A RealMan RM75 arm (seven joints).
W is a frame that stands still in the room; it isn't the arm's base.
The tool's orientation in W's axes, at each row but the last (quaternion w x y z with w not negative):
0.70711 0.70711 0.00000 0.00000
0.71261 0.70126 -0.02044 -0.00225
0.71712 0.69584 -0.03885 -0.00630
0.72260 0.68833 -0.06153 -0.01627
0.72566 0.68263 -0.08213 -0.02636
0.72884 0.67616 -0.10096 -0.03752
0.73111 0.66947 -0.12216 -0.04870
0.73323 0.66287 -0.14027 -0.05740
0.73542 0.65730 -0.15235 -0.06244
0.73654 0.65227 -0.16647 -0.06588
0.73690 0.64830 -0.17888 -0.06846
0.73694 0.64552 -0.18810 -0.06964
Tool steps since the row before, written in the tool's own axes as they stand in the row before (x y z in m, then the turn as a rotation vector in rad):
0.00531 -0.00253 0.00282 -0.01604 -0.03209 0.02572
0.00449 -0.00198 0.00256 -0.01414 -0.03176 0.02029
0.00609 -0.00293 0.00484 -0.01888 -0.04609 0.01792
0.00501 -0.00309 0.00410 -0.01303 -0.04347 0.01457
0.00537 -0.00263 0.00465 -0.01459 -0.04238 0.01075
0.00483 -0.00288 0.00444 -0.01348 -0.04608 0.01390
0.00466 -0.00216 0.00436 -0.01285 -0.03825 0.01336
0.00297 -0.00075 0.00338 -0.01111 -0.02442 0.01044
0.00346 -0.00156 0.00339 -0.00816 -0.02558 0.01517
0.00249 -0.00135 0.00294 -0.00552 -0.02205 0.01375
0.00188 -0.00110 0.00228 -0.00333 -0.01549 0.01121
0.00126 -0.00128 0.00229 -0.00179 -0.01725 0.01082
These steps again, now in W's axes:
0.00531 -0.00282 -0.00253 -0.01604 -0.02572 -0.03209
0.00445 -0.00273 -0.00182 -0.01397 -0.02035 -0.03180
0.00589 -0.00530 -0.00250 -0.01790 -0.01814 -0.04639
0.00470 -0.00477 -0.00256 -0.01189 -0.01531 -0.04354
0.00476 -0.00557 -0.00192 -0.01291 -0.01123 -0.04280
0.00407 -0.00550 -0.00211 -0.01215 -0.01483 -0.04616
0.00364 -0.00552 -0.00129 -0.01213 -0.01368 -0.03837
0.00196 -0.00412 -0.00008 -0.01106 -0.00978 -0.02472
0.00240 -0.00442 -0.00074 -0.00959 -0.01527 -0.02502
0.00152 -0.00373 -0.00065 -0.00707 -0.01427 -0.02126
0.00108 -0.00291 -0.00053 -0.00501 -0.01165 -0.01469
0.00050 -0.00275 -0.00080 -0.00320 -0.01210 -0.01616

